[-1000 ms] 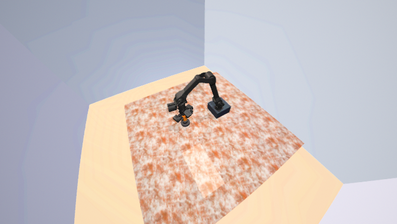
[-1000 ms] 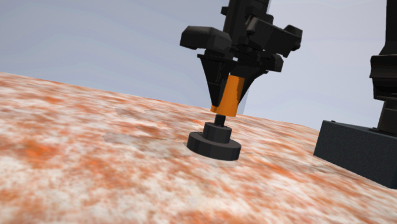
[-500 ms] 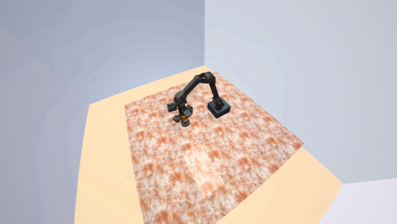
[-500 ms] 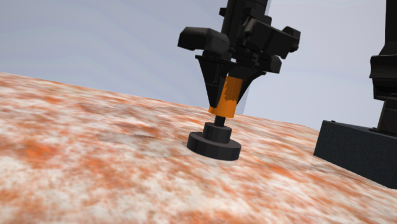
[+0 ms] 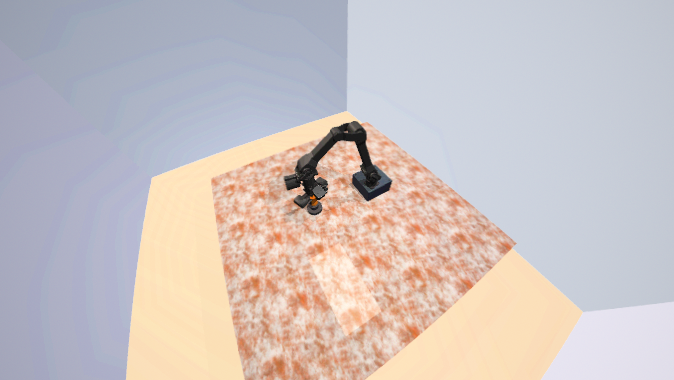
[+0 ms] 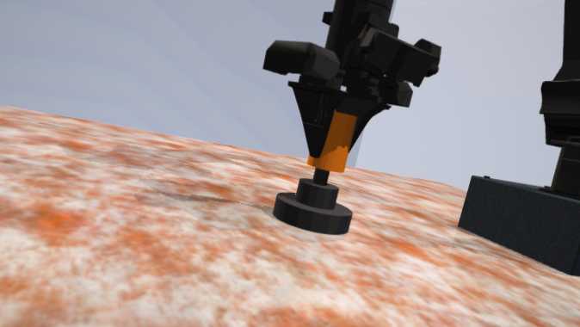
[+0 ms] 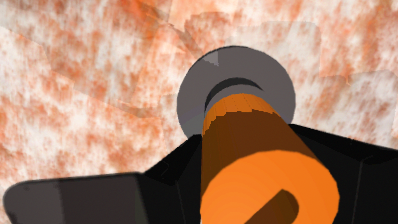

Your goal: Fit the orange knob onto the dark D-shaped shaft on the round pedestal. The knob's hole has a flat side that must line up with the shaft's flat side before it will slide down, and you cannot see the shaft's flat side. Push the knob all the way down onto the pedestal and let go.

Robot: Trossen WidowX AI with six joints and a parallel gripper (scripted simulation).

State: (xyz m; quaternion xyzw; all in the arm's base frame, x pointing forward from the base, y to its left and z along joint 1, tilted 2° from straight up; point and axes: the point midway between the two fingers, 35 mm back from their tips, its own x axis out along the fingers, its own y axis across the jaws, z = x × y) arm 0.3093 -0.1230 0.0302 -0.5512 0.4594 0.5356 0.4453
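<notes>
My gripper tip is now 2 cm below the orange knob. From my gripper tip the other things lie so: pedestal 4 cm below.
</notes>
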